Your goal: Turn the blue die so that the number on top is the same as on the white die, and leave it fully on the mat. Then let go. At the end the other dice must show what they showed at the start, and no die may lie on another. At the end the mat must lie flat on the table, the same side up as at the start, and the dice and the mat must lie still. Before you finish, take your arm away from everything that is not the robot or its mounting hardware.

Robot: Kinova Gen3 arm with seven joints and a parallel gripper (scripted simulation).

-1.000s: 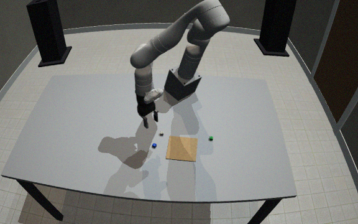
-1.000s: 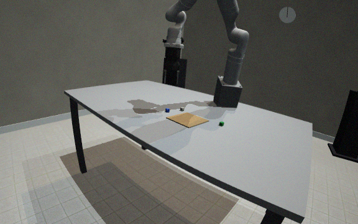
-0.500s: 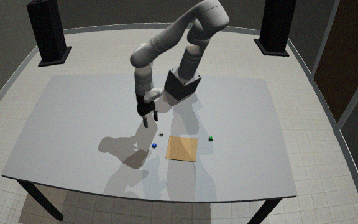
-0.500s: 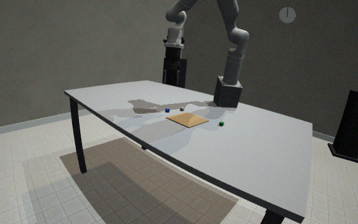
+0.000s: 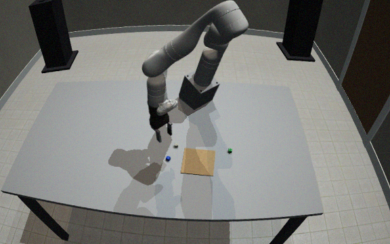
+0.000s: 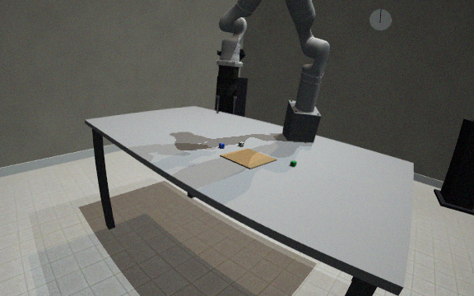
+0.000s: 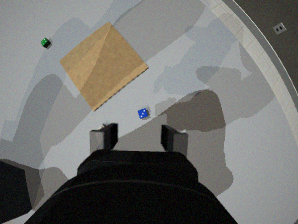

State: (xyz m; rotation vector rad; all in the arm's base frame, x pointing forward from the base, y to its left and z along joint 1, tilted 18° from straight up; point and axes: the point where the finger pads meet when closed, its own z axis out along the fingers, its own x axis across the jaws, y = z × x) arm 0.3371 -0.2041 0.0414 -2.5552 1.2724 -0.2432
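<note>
Now: hand 2 cm short of the blue die, 1 cm to the right of it and 14 cm above it. Also, from my hand: white die 6 cm behind, 5 cm to the left, 14 cm below; then green die 29 cm to the left, 14 cm below; then tan mat 4 cm ahead, 14 cm to the left, 14 cm below.
</note>
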